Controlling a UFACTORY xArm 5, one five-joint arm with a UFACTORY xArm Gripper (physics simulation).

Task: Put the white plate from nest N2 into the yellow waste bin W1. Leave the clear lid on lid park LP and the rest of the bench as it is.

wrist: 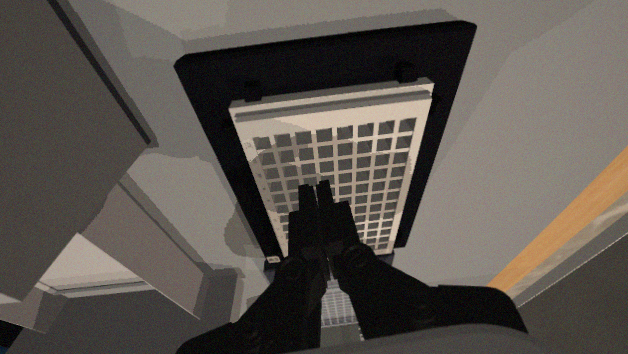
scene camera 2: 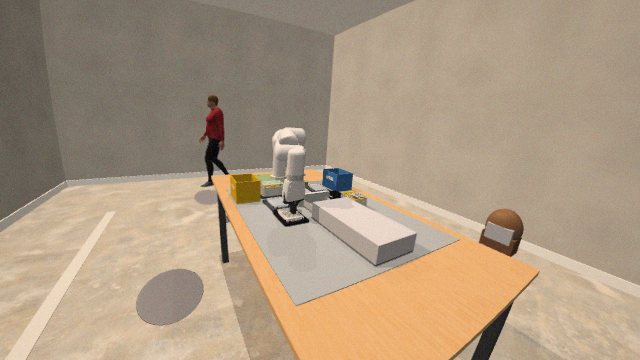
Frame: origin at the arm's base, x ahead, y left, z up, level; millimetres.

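Where they show: gripper, fingertip midpoint: [wrist: 318, 201] [scene camera 2: 292, 212]; arm's base, link origin: [scene camera 2: 279, 176].
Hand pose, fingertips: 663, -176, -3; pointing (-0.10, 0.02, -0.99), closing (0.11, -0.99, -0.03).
Note:
Each offset is from my fingertips to the top centre of the thing, as dx, dy, dz. Level surfaces: height alone.
The white plate {-8, -11, -1} [scene camera 2: 296, 217] [wrist: 332, 112] with square wells lies flat in a black nest {-7, -10, -5} [scene camera 2: 304, 220] [wrist: 320, 62]. In the wrist view, small black posts stand along its far edge. My gripper [scene camera 2: 293, 211] [wrist: 318, 201] is shut, its fingertips together with nothing between them. The tips are over the plate's wells and hide part of them; whether they touch the plate I cannot tell. The yellow waste bin {-364, -145, +93} [scene camera 2: 245, 189] stands at the left table edge, behind the nest. A clear gridded piece {-184, -7, -1} [wrist: 338, 306] shows between the finger links; whether it is the lid I cannot tell.
A long white box [scene camera 2: 367, 227] lies right of the nest on the grey mat {dz -27} [scene camera 2: 310, 280]. A blue bin {-368, +501, +93} [scene camera 2: 337, 179] and a small yellow-topped rack {-8, +369, +50} [scene camera 2: 356, 195] stand farther back on the right. A person [scene camera 2: 215, 130] is on the floor beyond the table.

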